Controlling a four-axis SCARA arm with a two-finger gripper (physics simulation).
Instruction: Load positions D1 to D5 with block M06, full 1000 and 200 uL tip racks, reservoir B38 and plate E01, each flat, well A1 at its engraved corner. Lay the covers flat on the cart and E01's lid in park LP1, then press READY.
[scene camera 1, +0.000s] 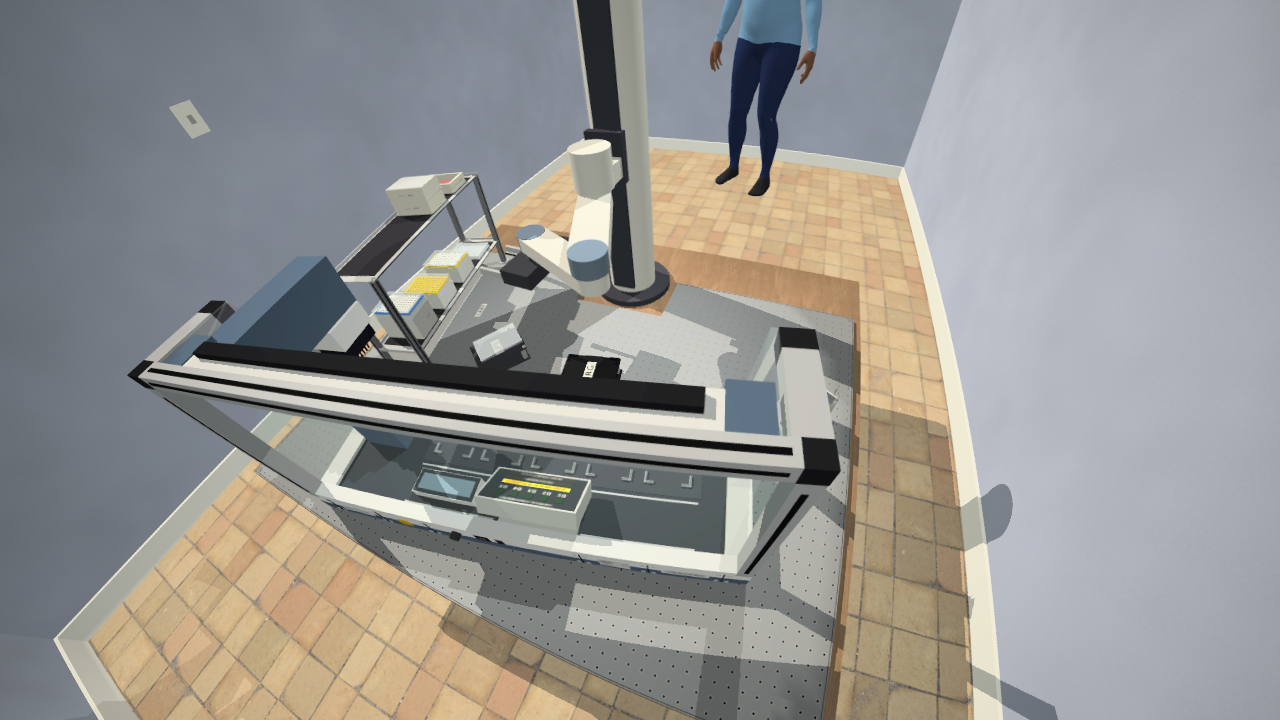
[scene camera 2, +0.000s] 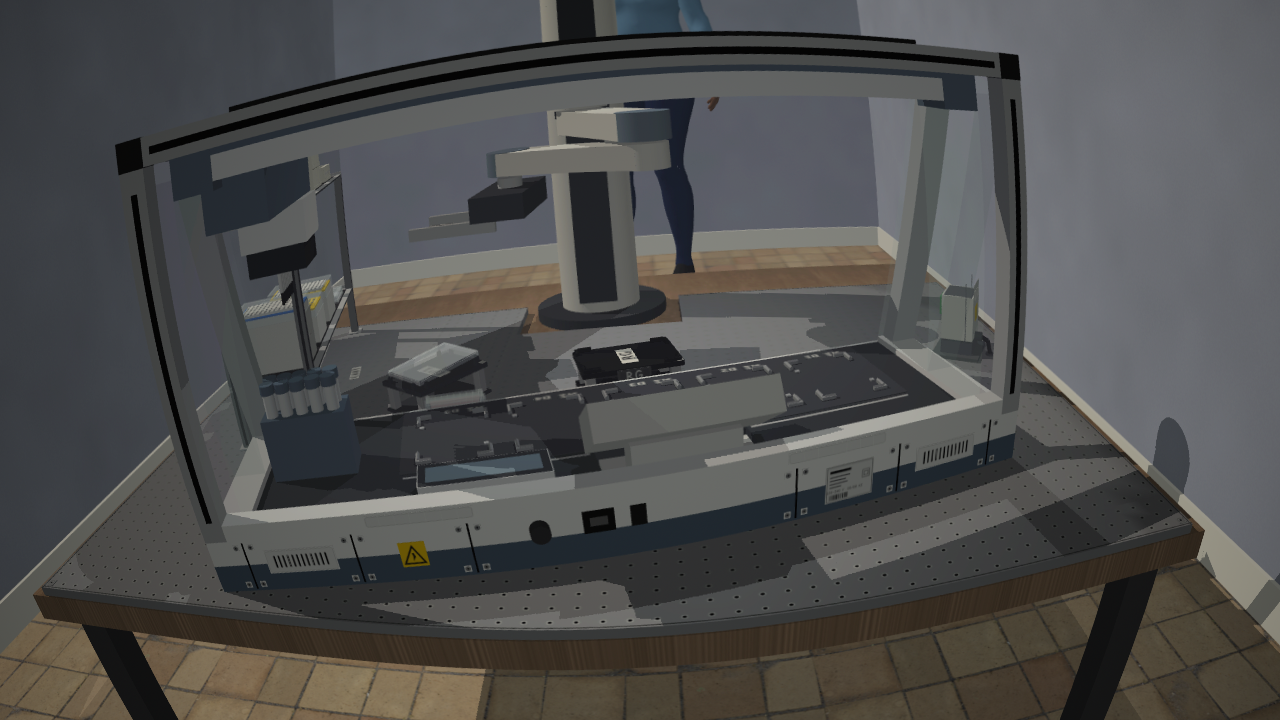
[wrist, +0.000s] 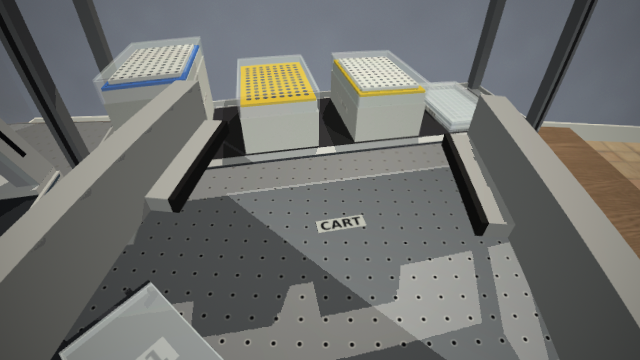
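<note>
My gripper (scene camera 2: 420, 227) (wrist: 334, 111) is open and empty, level in front of the cart (scene camera 1: 386, 246). On its lower shelf stand a blue-edged rack with a white holed top (scene camera 1: 401, 304) (wrist: 152, 62), a rack with a bare yellow top (scene camera 1: 429, 284) (wrist: 277, 82), a yellow-edged rack with a white holed top (scene camera 1: 447, 259) (wrist: 378, 72) and a clear plate (wrist: 450, 105). The three racks have clear covers. The deck (scene camera 1: 662, 514) (scene camera 2: 537, 420) shows corner brackets and no labware on its visible part. The panel with a yellow strip (scene camera 1: 537, 484) stands at its edge. Block M06 and reservoir B38 cannot be identified.
A clear-topped stand (scene camera 1: 498, 342) (scene camera 2: 435, 362) (wrist: 140, 325) and a black stand marked RG (scene camera 1: 606, 366) (scene camera 2: 657, 353) are behind the deck. A frame (scene camera 1: 751, 437) (scene camera 2: 1006, 223) spans it. A blue tube holder (scene camera 2: 313, 443) is at the left. A box (scene camera 1: 414, 195) sits on the cart's top.
</note>
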